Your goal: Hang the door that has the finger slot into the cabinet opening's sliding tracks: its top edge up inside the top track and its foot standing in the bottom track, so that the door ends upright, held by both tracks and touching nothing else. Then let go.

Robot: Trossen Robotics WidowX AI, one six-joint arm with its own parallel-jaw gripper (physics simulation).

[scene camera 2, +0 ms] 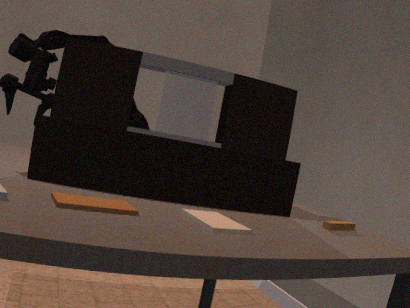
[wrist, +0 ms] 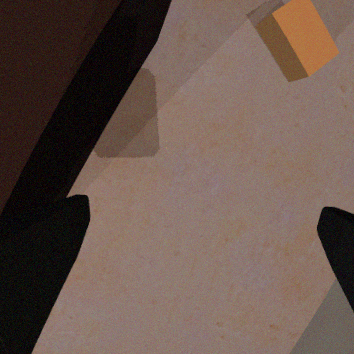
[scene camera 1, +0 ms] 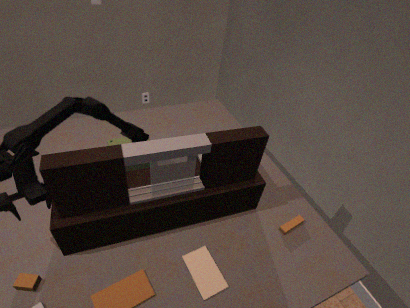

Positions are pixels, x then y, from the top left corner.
Labels:
gripper: open, touches a dark brown cabinet [scene camera 2: 84,143]
a cream panel [scene camera 1: 207,277]: on the table

